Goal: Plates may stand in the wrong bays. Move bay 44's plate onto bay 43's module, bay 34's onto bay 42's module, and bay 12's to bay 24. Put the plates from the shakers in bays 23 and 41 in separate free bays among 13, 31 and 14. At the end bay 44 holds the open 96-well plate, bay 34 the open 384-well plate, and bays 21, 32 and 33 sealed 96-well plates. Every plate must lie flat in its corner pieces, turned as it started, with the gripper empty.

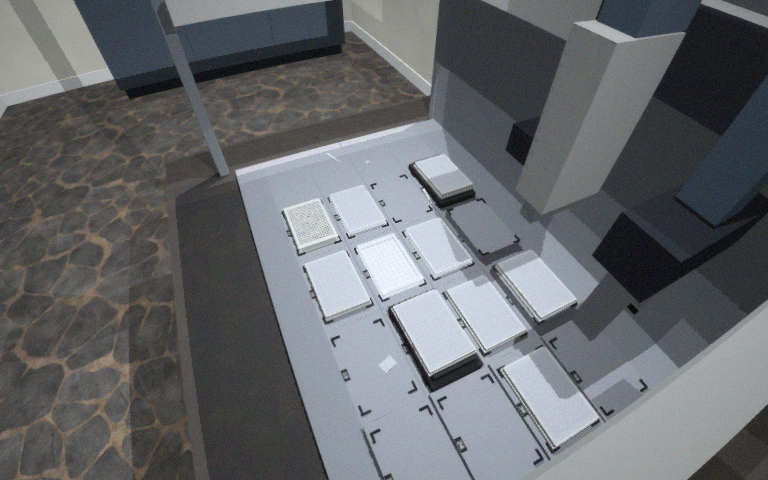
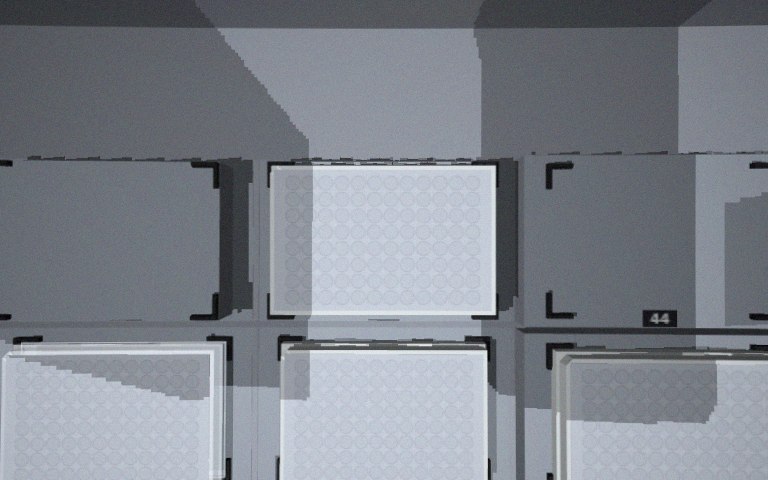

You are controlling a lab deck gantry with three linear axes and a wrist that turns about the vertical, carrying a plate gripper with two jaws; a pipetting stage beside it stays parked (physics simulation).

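Seen in the pictures: gripper, fingertip midpoint: (image 1: 605, 315); robot's base, origin of the base link: (image 1: 283, 213).
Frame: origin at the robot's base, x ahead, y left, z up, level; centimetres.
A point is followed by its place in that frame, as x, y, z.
A pale sealed-looking 96-well plate (image 1: 535, 285) {39.9, 35.7, 3.3} (image 2: 385, 240) {39.3, 36.4, 3.3} lies flat within bay 43's corner pieces. Bay 44 (image 2: 617, 243) {53.1, 36.3, 1.5} (image 1: 606, 367) {56.7, 37.4, 1.4} and bay 42 (image 2: 113, 237) {23.4, 36.6, 1.9} (image 1: 481, 226) {23.0, 36.0, 1.9} hold no plate. Bay 34's plate (image 1: 549, 396) {56.1, 25.2, 2.9} (image 2: 640, 447) {53.4, 25.0, 2.9} and bay 12's plate (image 1: 338, 284) {23.7, 4.4, 1.4} sit in place. Shaker plates stand in bay 23 (image 1: 433, 333) {40.1, 14.5, 3.7} and bay 41 (image 1: 444, 172) {6.5, 36.8, 3.7}. Bay 13 (image 1: 368, 362) {38.8, 3.8, 0.0}, bay 31 (image 1: 402, 198) {6.9, 25.9, 0.0}, bay 14 (image 1: 413, 447) {53.1, 4.4, 1.5} and bay 24 (image 1: 487, 424) {55.0, 15.3, 1.4} are bare. My gripper (image 1: 637, 271) hangs at the right; its jaws cannot be made out.
An open plate with dark wells (image 1: 311, 224) {7.3, 4.4, 1.4} is in bay 11, and a finely gridded plate (image 1: 390, 266) {23.9, 14.8, 1.3} in bay 22. Bay 21's plate (image 1: 358, 209) {7.4, 15.0, 1.4}, bay 32's (image 1: 437, 247) {23.7, 25.1, 1.4} (image 2: 107, 430) {22.8, 25.1, 1.4} and bay 33's (image 1: 485, 315) {40.2, 25.0, 1.5} (image 2: 385, 424) {39.3, 25.4, 1.4} are neighbours. A pale column (image 1: 594, 118) {42.0, 25.7, 39.6} rises behind the deck.
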